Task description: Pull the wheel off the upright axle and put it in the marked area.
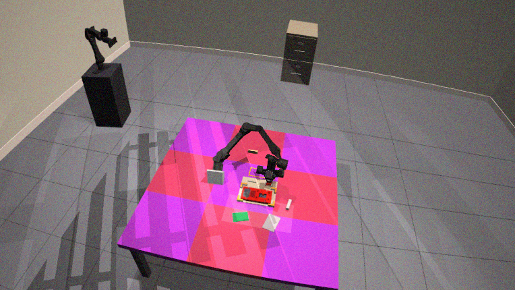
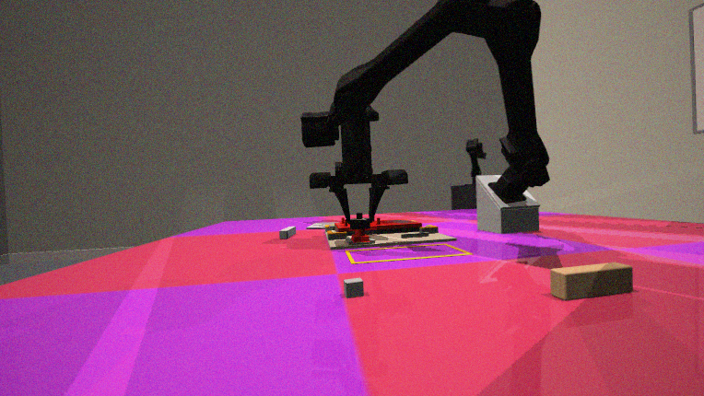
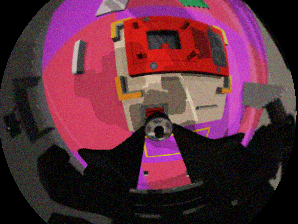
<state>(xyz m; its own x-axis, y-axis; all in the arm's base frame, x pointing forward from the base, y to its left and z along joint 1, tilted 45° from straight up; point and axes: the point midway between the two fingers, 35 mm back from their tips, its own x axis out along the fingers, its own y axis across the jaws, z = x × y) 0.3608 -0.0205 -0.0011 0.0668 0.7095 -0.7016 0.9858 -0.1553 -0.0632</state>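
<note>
Now: the wheel right at my gripper tip. Also, from my gripper tip: pale bar (130 mm ahead, 180 mm to the right, 30 mm below); grey plate (10 mm ahead, 330 mm to the right, 40 mm below); grey cube (90 mm ahead, 230 mm to the left, 30 mm below).
</note>
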